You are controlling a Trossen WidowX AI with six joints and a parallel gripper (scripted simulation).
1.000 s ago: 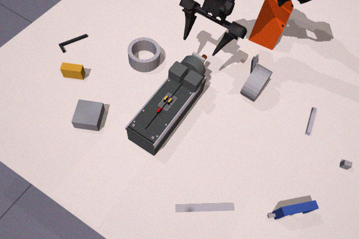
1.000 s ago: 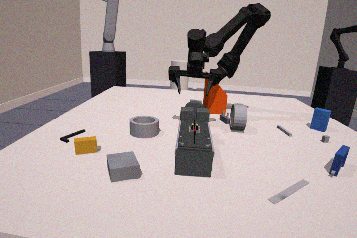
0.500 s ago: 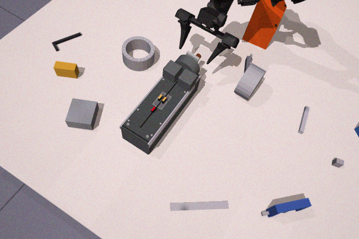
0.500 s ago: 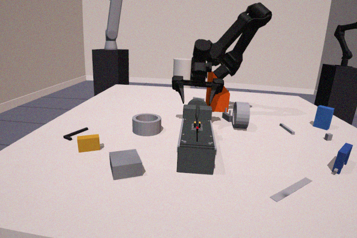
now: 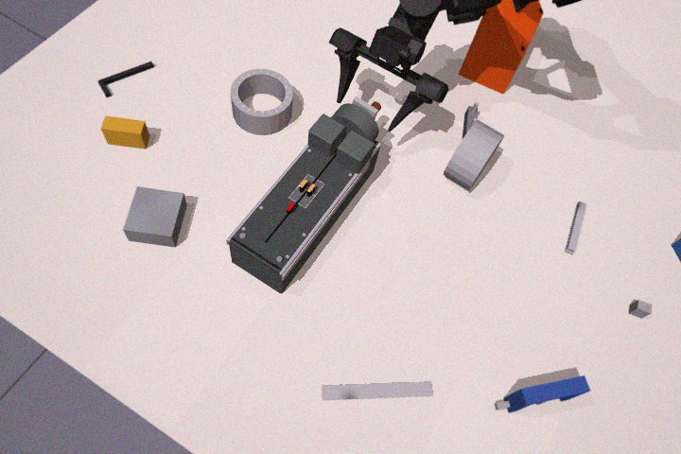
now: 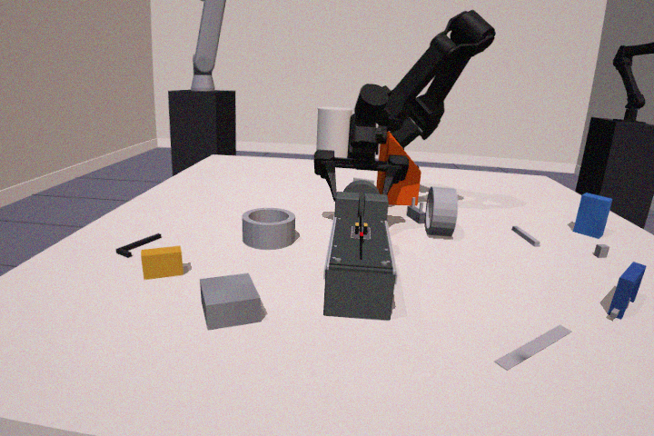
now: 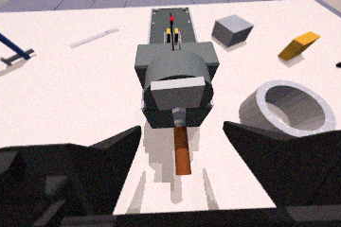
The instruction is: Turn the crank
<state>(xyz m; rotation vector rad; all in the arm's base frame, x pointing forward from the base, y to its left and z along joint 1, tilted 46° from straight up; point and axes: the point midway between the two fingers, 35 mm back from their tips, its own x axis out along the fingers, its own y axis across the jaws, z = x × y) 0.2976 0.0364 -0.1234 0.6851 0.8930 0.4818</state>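
Right now my gripper tip is 2 cm past the crank handle and 2 cm above it. From my gripper tip the other things lie so: red pointer (20 cm ahead, 2 cm to the left, 1 cm above); then grey cube (31 cm ahead, 14 cm to the right, 6 cm below); then yellow block (28 cm to the right, 24 cm ahead, 6 cm below).
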